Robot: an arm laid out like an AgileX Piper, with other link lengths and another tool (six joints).
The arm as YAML. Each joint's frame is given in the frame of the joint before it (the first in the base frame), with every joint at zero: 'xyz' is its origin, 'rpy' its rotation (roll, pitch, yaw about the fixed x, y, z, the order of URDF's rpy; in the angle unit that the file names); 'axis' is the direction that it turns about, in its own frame. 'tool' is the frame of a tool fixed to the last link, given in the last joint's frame.
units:
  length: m
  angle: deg
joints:
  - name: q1
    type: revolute
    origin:
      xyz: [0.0, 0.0, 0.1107]
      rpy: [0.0, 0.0, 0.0]
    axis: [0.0, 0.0, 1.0]
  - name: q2
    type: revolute
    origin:
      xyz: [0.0, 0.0, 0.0]
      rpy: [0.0, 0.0, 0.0]
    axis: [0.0, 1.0, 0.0]
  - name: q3
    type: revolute
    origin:
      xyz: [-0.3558, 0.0, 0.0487]
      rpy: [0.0, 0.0, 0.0]
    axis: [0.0, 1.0, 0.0]
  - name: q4
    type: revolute
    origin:
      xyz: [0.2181, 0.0, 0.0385]
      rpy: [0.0, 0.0, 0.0]
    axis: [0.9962, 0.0, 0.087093]
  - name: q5
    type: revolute
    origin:
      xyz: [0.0, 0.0, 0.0]
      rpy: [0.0, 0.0, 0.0]
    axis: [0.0, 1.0, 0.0]
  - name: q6
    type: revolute
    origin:
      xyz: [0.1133, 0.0, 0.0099]
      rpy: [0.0, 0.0, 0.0]
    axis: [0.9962, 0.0, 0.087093]
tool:
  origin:
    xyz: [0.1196, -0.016, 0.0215]
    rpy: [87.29, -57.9, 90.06]
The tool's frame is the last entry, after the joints.
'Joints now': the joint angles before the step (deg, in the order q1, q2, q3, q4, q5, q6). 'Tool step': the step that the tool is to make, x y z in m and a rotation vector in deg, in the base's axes. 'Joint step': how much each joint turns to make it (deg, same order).
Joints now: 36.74 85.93 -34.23 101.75 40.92 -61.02
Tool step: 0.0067 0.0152 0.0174 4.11 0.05 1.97
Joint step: -0.98 1.84 -3.10 0.39 4.59 -0.26
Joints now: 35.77 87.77 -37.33 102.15 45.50 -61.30
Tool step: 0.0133 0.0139 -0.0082 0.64 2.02 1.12
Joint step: -0.61 4.67 -2.79 0.00 2.49 -0.12
